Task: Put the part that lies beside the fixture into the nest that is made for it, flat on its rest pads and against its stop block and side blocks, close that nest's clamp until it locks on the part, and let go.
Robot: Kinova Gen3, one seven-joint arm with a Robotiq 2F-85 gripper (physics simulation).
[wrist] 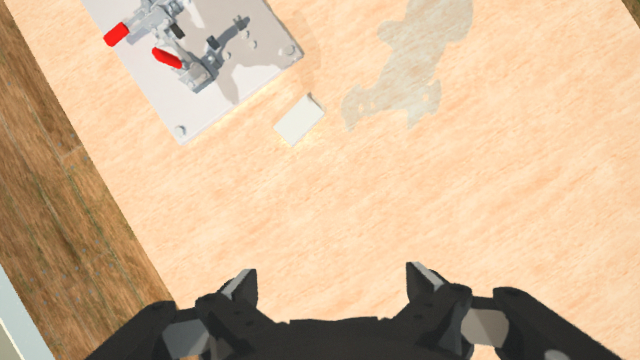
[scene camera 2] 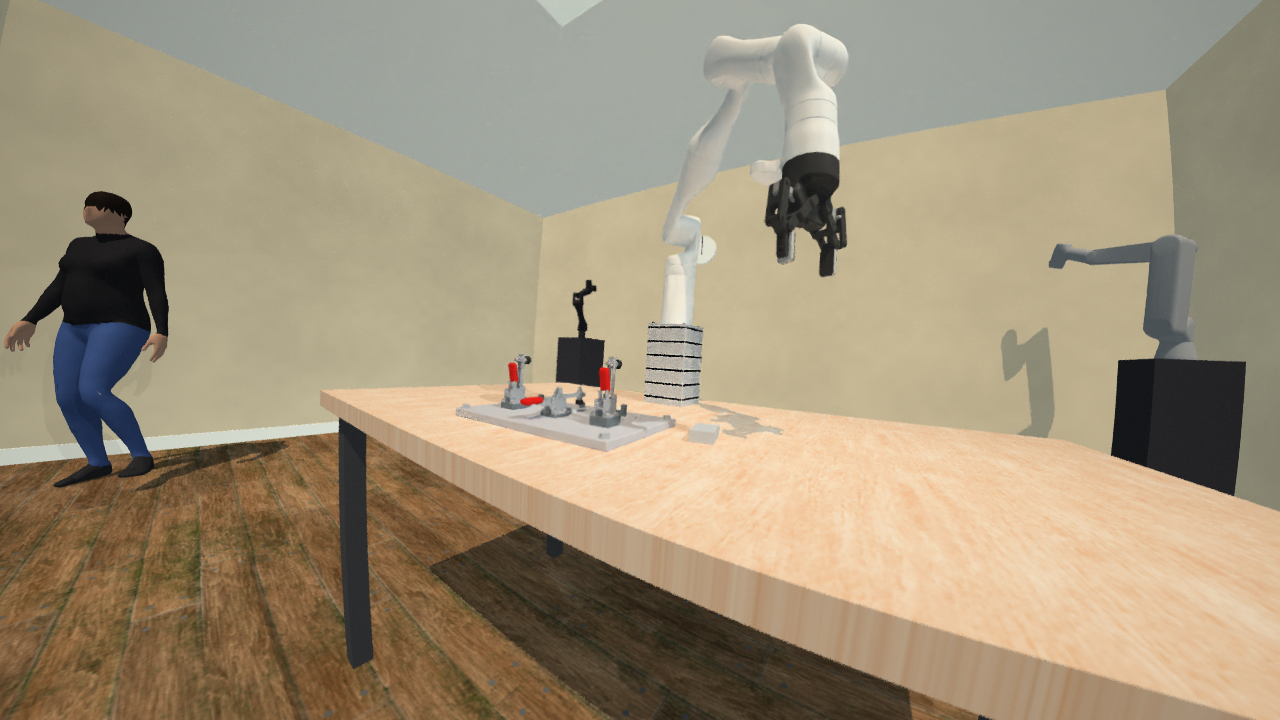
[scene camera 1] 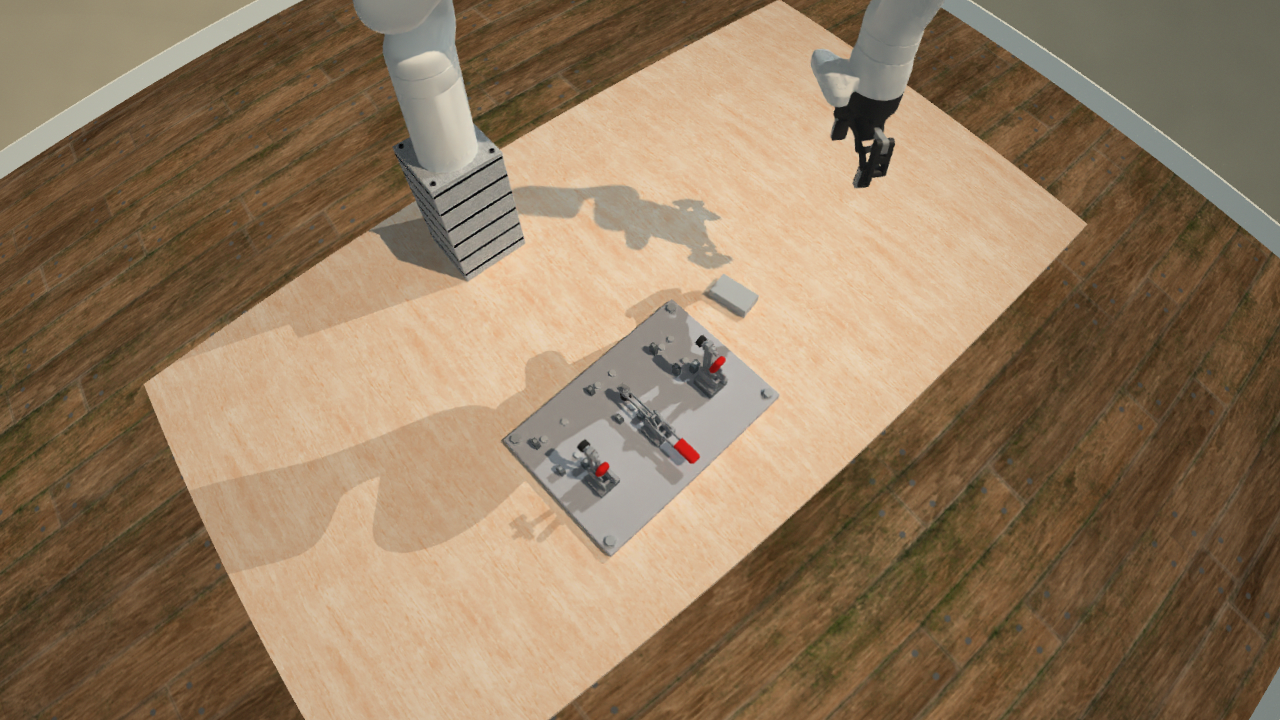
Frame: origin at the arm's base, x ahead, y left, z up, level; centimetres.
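Seen in the pictures: gripper, between the fingertips: [wrist: 331,281] [scene camera 2: 807,270] [scene camera 1: 848,161]; arm's base, origin of its link: [scene camera 2: 675,325] [scene camera 1: 447,150].
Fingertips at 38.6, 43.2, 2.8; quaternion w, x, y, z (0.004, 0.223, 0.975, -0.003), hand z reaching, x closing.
Pixels of each thing's middle, then the offset from my fingertips to it, as dx, dy, dz.
- flat light-grey block, middle of its body: [wrist: 299,121] [scene camera 1: 733,295] [scene camera 2: 704,433] -3.1, -15.2, -25.1
- grey fixture plate, middle of its body: [scene camera 1: 643,419] [scene camera 2: 566,417] [wrist: 178,13] +5.4, -39.8, -25.3
- middle clamp's red handle, middle of its body: [scene camera 1: 674,438] [scene camera 2: 542,399] [wrist: 129,23] +11.7, -39.0, -21.4
- far clamp's red handle, middle of its body: [scene camera 1: 604,475] [scene camera 2: 511,382] +10.8, -50.2, -19.6
The part, a flat light-grey block [scene camera 1: 732,295] [scene camera 2: 703,433] [wrist: 299,120], lies on the table beside one short side of the grey fixture plate [scene camera 1: 733,407] [scene camera 2: 572,433] [wrist: 170,107]. The clamp nearest the part has a red handle [scene camera 1: 717,364] [scene camera 2: 605,378] [wrist: 166,58] standing up and its black tip raised. The middle clamp's red handle [scene camera 1: 686,450] [scene camera 2: 531,400] [wrist: 116,34] lies low, pointing outward. The far clamp's red handle [scene camera 1: 602,468] [scene camera 2: 512,372] stands up. My gripper [scene camera 1: 851,159] [scene camera 2: 805,266] [wrist: 331,281] is open and empty, high above the table, away from part and fixture.
The arm's striped pedestal [scene camera 1: 469,214] [scene camera 2: 674,362] stands at the table's back edge. Bolts sit at the plate's corners. Away from the table are a person [scene camera 2: 111,277] and two other robot arms on black pedestals [scene camera 2: 1177,420] [scene camera 2: 580,360].
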